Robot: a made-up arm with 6 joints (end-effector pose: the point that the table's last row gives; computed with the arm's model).
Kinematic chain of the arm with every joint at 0, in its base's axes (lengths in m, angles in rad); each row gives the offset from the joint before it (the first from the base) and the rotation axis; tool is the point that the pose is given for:
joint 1: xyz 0 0 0.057 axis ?
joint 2: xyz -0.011 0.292 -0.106 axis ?
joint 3: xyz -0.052 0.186 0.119 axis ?
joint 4: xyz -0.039 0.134 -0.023 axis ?
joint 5: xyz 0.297 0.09 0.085 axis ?
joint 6: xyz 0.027 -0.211 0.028 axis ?
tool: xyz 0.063 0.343 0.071
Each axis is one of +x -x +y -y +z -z.
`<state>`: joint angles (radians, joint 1 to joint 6).
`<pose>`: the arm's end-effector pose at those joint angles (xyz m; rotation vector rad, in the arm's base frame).
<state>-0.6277 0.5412 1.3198 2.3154 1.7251 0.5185</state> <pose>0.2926 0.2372 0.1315 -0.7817 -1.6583 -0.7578</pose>
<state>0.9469 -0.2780 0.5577 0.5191 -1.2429 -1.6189</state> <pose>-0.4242 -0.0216 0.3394 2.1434 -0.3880 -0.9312</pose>
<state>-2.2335 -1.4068 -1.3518 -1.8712 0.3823 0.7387</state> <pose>0.5714 -0.5366 -0.0576 1.9391 -1.3175 -0.2479</pose>
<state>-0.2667 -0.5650 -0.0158 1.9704 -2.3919 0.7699</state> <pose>0.2829 0.6460 0.1348 0.8275 1.8020 -0.4586</pose>
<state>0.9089 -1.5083 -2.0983 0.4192 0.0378 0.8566</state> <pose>-0.5541 0.2889 -0.5471 1.1717 2.1463 -1.7991</pose>
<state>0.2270 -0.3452 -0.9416 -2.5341 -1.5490 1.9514</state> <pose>-0.2717 0.4214 0.2018 0.6508 1.3189 2.6222</pose>
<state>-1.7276 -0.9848 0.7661 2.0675 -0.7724 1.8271</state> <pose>0.6341 -0.2092 0.2895 0.1534 -0.8297 -1.8016</pose>
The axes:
joint 1: +z
joint 2: +y
joint 3: -z
joint 4: +x
joint 5: +z
joint 6: -x

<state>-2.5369 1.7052 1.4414 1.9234 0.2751 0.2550</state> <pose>-0.1423 -0.3030 -0.0361 -0.0843 0.0152 2.4264</pose>
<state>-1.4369 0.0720 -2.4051 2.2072 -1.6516 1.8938</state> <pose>0.2114 0.2828 0.2212 -0.4753 1.5065 1.5776</pose>
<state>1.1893 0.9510 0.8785 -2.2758 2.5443 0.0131</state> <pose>-0.4863 0.2766 -0.2458 0.8328 -2.4722 -0.2614</pose>
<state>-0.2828 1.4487 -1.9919 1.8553 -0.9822 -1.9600</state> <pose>-0.0559 0.5677 -0.2122 -0.2996 -1.6929 1.6482</pose>
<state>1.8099 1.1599 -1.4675 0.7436 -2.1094 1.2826</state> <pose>-0.6222 -0.3192 0.2401 2.7390 -0.1894 -1.2919</pose>
